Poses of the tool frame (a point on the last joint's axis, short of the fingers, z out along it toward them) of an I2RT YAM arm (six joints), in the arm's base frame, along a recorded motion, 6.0 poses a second.
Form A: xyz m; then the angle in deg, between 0 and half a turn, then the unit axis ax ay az.
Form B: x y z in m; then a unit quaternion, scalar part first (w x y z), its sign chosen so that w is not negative. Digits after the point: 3 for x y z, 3 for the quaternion.
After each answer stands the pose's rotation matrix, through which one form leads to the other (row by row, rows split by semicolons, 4 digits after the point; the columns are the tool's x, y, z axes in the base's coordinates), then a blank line. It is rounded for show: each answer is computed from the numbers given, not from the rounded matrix.
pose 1, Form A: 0.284 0.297 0.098 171.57 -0.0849 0.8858 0.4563
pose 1, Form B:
0.284 0.297 0.098 0.073 -0.085 0.883 0.455
-0.9749 -0.2165 0.0528; -0.0827 0.5715 0.8164; -0.2069 0.7915 -0.5751

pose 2, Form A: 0.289 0.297 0.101 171.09 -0.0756 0.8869 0.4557
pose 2, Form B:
0.289 0.297 0.101 0.078 -0.075 0.884 0.454
-0.9766 -0.2039 0.0689; -0.0627 0.5758 0.8152; -0.2059 0.7918 -0.5751

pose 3, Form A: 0.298 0.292 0.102 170.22 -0.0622 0.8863 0.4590
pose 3, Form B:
0.298 0.292 0.102 0.085 -0.062 0.883 0.457
-0.9778 -0.1874 0.0939; -0.0315 0.5741 0.8182; -0.2072 0.7971 -0.5672

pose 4, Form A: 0.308 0.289 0.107 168.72 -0.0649 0.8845 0.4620
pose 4, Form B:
0.308 0.289 0.107 0.098 -0.065 0.880 0.460
-0.9723 -0.2041 0.1136; -0.0233 0.5689 0.8221; -0.2324 0.7967 -0.5579

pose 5, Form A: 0.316 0.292 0.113 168.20 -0.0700 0.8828 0.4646
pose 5, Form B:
0.316 0.292 0.113 0.103 -0.070 0.878 0.462
-0.9692 -0.2173 0.1162; -0.0273 0.5632 0.8259; -0.2449 0.7972 -0.5518

